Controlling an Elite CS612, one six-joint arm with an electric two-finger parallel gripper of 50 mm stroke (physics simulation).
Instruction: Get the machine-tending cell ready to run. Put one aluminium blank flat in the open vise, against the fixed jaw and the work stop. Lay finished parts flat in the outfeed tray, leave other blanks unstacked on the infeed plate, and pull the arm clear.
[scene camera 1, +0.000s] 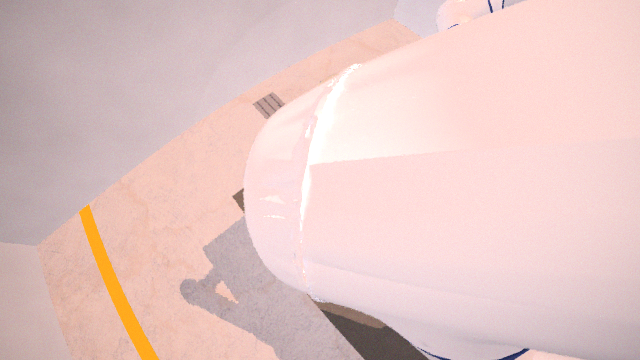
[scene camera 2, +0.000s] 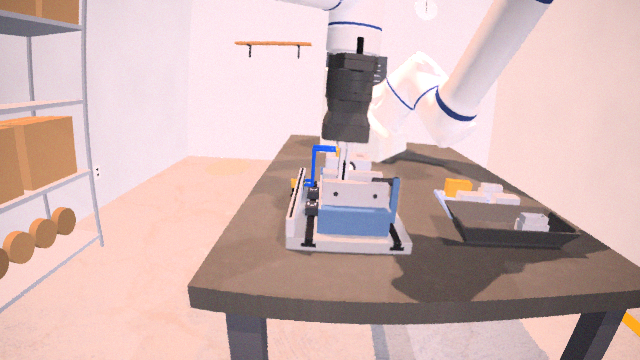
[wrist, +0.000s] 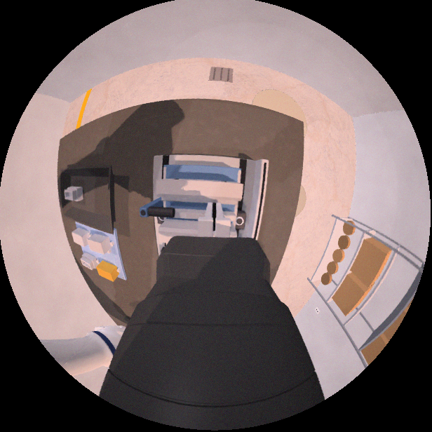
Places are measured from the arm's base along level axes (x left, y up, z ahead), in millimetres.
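Pixels of known places: arm's base, link origin: (scene camera 2: 379, 111).
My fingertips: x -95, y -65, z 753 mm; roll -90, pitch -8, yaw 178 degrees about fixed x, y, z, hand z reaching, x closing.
Observation:
Ahead of a thing's pixels: the offset from my fingertips to its middle. "spot": to the spot under its first point.
My gripper (scene camera 2: 344, 172) (wrist: 213, 211) is shut and empty, its fingertips low over the vise, behind the front jaw plate in scene camera 2. The vise @(dx +7, dy -36, dz -75 mm) (scene camera 2: 354, 221) (wrist: 200, 189) has blue body parts and pale jaws. Pale surfaces lie beside the fingers; I cannot tell whether one is a blank. The dark outfeed tray (scene camera 2: 520, 238) (wrist: 112, 200) holds a pale stepped part @(dx +370, dy -56, dz -27 mm) (scene camera 2: 531, 222) (wrist: 73, 194). On the pale blue infeed plate @(dx +316, dy -82, dz -190 mm) (scene camera 2: 443, 204) (wrist: 120, 260) are two plain pale blocks (wrist: 81, 236) (wrist: 99, 243), a pale stepped piece (wrist: 89, 261) and an orange block @(dx +271, dy -60, dz -241 mm) (scene camera 2: 458, 187) (wrist: 107, 270).
A white arm link (scene camera 1: 450, 200) covers much of scene camera 1 and hides the cell. A dark handle (wrist: 161, 212) on a blue lever @(spot: dx +89, dy -25, dz -7 mm) (scene camera 2: 394, 200) stands at the vise's side. A blue bracket @(spot: dx -62, dy -11, dz -143 mm) (scene camera 2: 314, 165) rises behind the vise. A shelf unit (scene camera 2: 86, 125) stands beyond the table.

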